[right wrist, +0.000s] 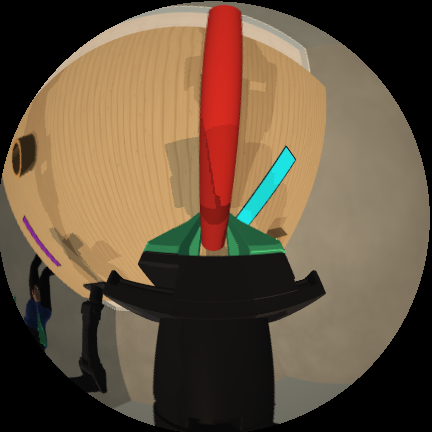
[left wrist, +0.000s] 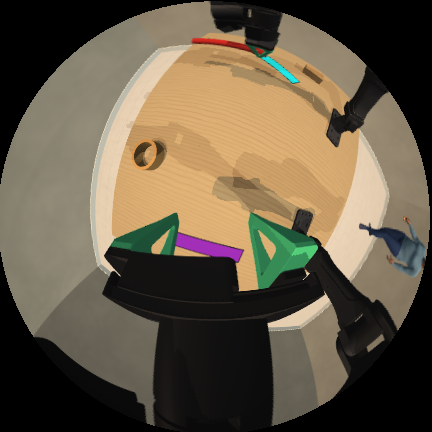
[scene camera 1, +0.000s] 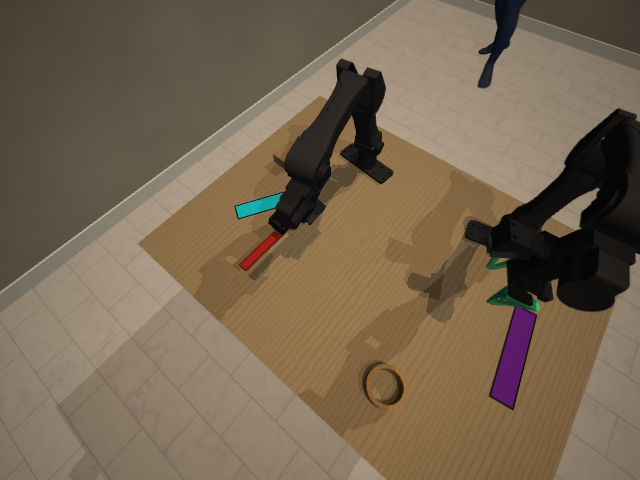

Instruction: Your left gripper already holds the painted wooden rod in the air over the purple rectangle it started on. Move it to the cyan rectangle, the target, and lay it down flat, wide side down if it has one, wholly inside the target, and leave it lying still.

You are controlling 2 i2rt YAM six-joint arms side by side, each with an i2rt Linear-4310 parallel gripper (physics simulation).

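Places are measured from the left arm's base along level axes (x ahead, y left, z up), in centimetres.
Pixels of known places: left gripper, fingertip midpoint: (left wrist: 213, 217) (scene camera 1: 488, 284); right gripper, fingertip midpoint: (right wrist: 213, 216) (left wrist: 259, 54); left arm's base at its link origin: (right wrist: 97, 286); right arm's base at its link origin: (left wrist: 335, 126) (scene camera 1: 366, 163).
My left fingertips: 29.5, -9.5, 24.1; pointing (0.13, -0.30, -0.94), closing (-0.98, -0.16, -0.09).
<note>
For each thing: its top centre in the pictures, then the offset to it from my left fingertips, as dx, dy, dz. "pt": a spot on its surface instead. Level surfaces: height alone.
- red rod at its top centre: (right wrist: 229, 108) (scene camera 1: 273, 234) +4.6, -48.6, -9.6
- purple rectangle at a spot on its surface: (scene camera 1: 513, 356) (left wrist: 201, 246) pt +3.0, +18.8, -24.0
- orange-brown ring at its top centre: (scene camera 1: 387, 386) (left wrist: 142, 153) +24.1, -8.9, -19.1
- wooden table at its surface level: dz -24.1
- brown block at its top centre: (right wrist: 275, 246) (scene camera 1: 288, 151) -31.0, -65.4, -20.1
The red rod (scene camera 1: 261, 251) (left wrist: 215, 42) (right wrist: 220, 100) is gripped near one end by my right gripper (left wrist: 259, 54) (right wrist: 213, 216) and held above the table. In scene camera 1 it points toward the lower left, beside the cyan rectangle (scene camera 1: 256, 206) (left wrist: 281, 69) (right wrist: 267, 185), at an angle to it. The right arm hides part of the cyan rectangle there. My left gripper (scene camera 1: 490, 283) (left wrist: 213, 217) is open and empty, above the table near the upper end of the purple rectangle (scene camera 1: 513, 356) (left wrist: 209, 247) (right wrist: 41, 242). The purple rectangle bears no rod.
An orange-brown ring (scene camera 1: 386, 405) (left wrist: 134, 159) lies on the wooden table (scene camera 1: 336, 310) at the lower middle in scene camera 1. A brown block (scene camera 1: 280, 156) (left wrist: 313, 74) (right wrist: 276, 233) is beyond the cyan rectangle, partly behind the right arm. A person (scene camera 1: 496, 46) (left wrist: 407, 250) stands off the table.
</note>
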